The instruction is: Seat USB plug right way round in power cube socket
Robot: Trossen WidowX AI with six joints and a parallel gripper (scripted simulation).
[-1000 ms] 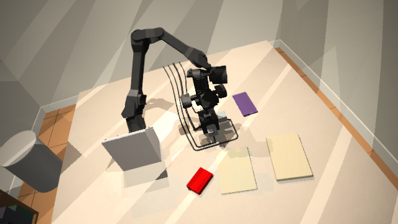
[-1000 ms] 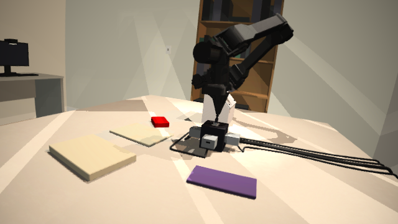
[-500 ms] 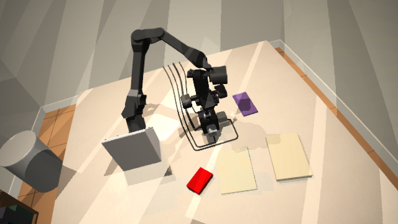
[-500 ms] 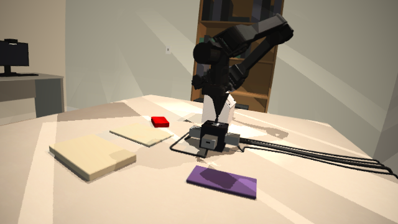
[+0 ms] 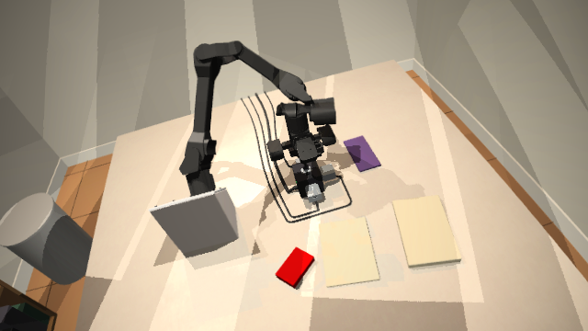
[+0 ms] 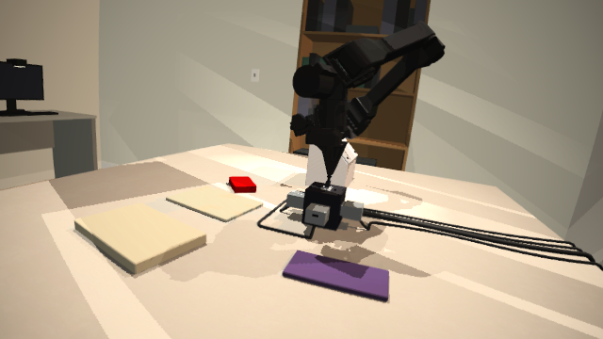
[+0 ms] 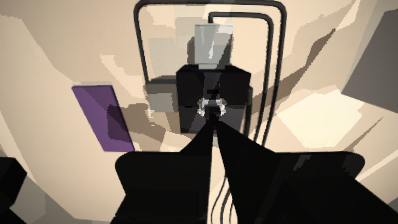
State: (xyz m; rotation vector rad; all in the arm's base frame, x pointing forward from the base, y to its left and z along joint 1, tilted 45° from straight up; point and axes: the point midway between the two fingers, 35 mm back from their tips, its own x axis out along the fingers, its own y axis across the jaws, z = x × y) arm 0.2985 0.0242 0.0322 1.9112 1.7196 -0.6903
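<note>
Now: the USB plug 2 cm below my gripper tip. Round my gripper tip: USB socket 4 cm below; red block 26 cm to the right, 13 cm behind, 10 cm below; purple card 20 cm ahead, 10 cm below, 6 cm to the left.
</note>
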